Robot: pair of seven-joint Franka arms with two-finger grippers.
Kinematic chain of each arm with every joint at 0, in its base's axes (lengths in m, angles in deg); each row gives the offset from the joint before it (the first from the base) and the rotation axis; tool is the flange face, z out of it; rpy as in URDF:
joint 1: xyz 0 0 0.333 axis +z
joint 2: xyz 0 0 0 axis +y
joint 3: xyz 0 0 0.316 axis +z
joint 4: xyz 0.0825 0 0 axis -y
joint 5: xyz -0.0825 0 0.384 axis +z
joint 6: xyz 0 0 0 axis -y
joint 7: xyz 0.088 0 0 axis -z
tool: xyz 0 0 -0.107 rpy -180 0 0
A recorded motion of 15 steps. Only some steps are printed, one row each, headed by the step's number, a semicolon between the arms.
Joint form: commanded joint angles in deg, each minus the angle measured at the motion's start. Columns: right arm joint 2, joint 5, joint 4, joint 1, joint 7, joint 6, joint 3; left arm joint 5, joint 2, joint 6, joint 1, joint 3, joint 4, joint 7.
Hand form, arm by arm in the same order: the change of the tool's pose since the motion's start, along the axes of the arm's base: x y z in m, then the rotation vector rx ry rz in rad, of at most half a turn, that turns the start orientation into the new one. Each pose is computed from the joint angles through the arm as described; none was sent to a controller.
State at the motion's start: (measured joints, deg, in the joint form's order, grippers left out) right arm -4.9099 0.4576 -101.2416 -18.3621 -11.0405 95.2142 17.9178; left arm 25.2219 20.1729 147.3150 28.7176 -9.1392 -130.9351 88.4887
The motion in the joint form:
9: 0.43 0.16 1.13 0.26 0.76 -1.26 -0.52; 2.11 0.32 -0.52 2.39 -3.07 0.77 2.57
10: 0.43 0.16 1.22 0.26 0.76 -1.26 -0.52; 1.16 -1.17 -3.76 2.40 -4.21 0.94 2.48
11: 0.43 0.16 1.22 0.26 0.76 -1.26 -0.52; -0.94 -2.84 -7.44 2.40 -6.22 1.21 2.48
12: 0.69 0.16 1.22 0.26 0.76 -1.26 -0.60; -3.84 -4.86 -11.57 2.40 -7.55 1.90 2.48
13: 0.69 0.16 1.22 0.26 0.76 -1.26 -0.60; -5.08 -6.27 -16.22 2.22 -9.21 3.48 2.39
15: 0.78 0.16 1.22 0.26 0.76 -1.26 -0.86; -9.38 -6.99 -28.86 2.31 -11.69 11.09 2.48
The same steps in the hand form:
9: 0.0007 -0.0027 0.0038 0.0055 0.0089 -0.0179; 0.0060 -0.0051 0.0029 0.0006 0.0034 -0.0824
10: 0.0008 -0.0027 0.0046 0.0055 0.0074 -0.0179; 0.0070 -0.0116 0.0138 0.0041 0.0287 -0.0757
11: 0.0008 -0.0027 0.0046 0.0055 0.0074 -0.0179; 0.0099 -0.0258 0.0270 -0.0050 0.0529 -0.0678
12: 0.0019 -0.0038 0.0023 0.0070 0.0116 -0.0193; 0.0123 -0.0333 0.0449 -0.0155 0.0739 -0.0372
13: 0.0019 -0.0038 0.0023 0.0070 0.0116 -0.0193; 0.0184 -0.0446 0.0631 -0.0125 0.1004 -0.0355
15: 0.0022 -0.0064 0.0015 0.0078 0.0130 -0.0238; 0.0406 -0.0531 0.1086 -0.0384 0.1664 0.0164

